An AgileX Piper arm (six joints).
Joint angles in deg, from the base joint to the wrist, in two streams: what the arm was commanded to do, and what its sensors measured. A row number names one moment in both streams.
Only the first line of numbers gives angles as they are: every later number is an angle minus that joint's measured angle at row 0.
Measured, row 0:
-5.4 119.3 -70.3 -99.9 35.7 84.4
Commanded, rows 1 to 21:
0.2 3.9 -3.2 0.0 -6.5 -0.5
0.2 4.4 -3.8 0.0 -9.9 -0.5
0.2 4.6 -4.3 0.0 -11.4 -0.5
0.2 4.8 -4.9 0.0 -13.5 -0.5
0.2 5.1 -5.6 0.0 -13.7 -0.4
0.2 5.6 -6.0 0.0 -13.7 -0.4
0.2 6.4 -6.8 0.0 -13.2 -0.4
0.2 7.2 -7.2 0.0 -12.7 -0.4
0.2 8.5 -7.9 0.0 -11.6 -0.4
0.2 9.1 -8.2 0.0 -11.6 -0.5
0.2 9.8 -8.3 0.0 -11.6 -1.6
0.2 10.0 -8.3 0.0 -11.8 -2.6
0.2 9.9 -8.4 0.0 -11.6 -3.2
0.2 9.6 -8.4 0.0 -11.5 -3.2
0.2 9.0 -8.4 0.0 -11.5 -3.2
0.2 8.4 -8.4 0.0 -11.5 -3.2
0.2 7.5 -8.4 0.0 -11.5 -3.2
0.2 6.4 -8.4 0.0 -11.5 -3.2
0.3 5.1 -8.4 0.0 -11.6 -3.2
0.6 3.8 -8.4 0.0 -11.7 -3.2
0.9 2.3 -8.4 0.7 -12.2 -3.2
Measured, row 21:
0.1 7.5 -8.0 0.1 -11.6 -2.8
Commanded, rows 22 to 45:
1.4 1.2 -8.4 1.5 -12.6 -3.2
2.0 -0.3 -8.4 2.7 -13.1 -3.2
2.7 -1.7 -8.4 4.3 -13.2 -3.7
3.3 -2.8 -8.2 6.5 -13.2 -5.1
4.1 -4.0 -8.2 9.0 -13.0 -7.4
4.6 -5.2 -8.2 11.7 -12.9 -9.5
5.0 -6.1 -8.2 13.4 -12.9 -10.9
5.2 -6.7 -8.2 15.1 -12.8 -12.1
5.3 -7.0 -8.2 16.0 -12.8 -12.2
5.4 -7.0 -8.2 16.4 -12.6 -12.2
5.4 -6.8 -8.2 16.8 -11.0 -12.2
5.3 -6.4 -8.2 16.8 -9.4 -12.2
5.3 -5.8 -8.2 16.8 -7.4 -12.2
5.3 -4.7 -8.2 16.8 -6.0 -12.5
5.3 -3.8 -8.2 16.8 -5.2 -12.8
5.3 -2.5 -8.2 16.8 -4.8 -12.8
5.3 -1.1 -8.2 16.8 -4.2 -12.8
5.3 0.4 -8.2 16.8 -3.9 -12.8
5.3 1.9 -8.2 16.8 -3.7 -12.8
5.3 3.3 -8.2 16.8 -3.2 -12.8
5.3 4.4 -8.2 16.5 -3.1 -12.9
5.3 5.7 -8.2 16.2 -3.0 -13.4
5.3 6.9 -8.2 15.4 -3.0 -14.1
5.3 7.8 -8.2 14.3 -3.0 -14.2
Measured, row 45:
5.4 4.5 -8.0 16.4 -4.0 -12.7
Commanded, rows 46 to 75:
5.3 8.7 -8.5 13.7 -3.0 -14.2
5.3 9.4 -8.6 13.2 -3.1 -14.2
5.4 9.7 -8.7 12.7 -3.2 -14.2
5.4 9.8 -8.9 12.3 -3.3 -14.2
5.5 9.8 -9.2 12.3 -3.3 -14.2
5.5 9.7 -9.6 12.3 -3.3 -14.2
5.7 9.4 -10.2 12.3 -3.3 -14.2
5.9 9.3 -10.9 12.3 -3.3 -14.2
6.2 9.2 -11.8 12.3 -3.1 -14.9
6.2 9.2 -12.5 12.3 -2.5 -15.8
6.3 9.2 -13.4 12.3 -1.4 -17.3
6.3 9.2 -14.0 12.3 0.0 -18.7
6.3 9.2 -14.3 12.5 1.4 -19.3
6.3 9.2 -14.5 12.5 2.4 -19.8
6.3 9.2 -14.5 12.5 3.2 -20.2
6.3 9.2 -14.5 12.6 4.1 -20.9
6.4 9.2 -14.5 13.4 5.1 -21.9
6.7 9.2 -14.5 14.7 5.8 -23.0
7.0 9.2 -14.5 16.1 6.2 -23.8
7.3 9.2 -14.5 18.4 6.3 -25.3
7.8 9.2 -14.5 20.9 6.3 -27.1
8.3 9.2 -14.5 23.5 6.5 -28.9
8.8 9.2 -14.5 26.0 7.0 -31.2
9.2 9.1 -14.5 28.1 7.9 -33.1
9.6 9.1 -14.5 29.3 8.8 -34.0
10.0 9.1 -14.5 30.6 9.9 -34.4
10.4 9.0 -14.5 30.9 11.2 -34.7
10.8 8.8 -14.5 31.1 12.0 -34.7
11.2 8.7 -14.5 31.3 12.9 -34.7
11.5 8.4 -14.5 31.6 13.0 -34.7
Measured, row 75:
10.4 9.9 -14.3 29.5 9.8 -33.5
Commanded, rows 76 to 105:
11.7 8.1 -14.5 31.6 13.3 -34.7
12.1 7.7 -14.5 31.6 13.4 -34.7
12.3 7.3 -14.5 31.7 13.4 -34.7
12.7 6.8 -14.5 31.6 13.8 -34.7
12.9 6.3 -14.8 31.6 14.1 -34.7
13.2 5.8 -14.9 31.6 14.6 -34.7
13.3 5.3 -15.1 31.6 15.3 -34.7
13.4 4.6 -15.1 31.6 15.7 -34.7
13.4 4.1 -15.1 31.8 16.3 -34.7
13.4 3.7 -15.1 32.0 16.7 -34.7
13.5 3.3 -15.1 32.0 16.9 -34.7
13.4 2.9 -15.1 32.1 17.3 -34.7
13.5 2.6 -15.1 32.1 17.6 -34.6
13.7 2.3 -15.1 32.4 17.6 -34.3
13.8 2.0 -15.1 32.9 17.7 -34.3
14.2 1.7 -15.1 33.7 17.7 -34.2
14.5 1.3 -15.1 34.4 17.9 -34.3
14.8 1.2 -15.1 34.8 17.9 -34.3
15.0 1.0 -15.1 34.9 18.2 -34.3
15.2 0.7 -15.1 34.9 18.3 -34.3
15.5 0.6 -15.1 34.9 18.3 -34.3
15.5 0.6 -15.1 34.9 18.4 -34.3
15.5 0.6 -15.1 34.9 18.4 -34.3
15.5 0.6 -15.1 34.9 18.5 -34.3
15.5 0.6 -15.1 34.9 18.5 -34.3
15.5 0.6 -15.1 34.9 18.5 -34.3
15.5 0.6 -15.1 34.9 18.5 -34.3
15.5 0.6 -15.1 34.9 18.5 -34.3
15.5 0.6 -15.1 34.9 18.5 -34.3
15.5 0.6 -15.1 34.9 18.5 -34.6
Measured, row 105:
15.6 1.3 -14.7 34.6 17.9 -34.3
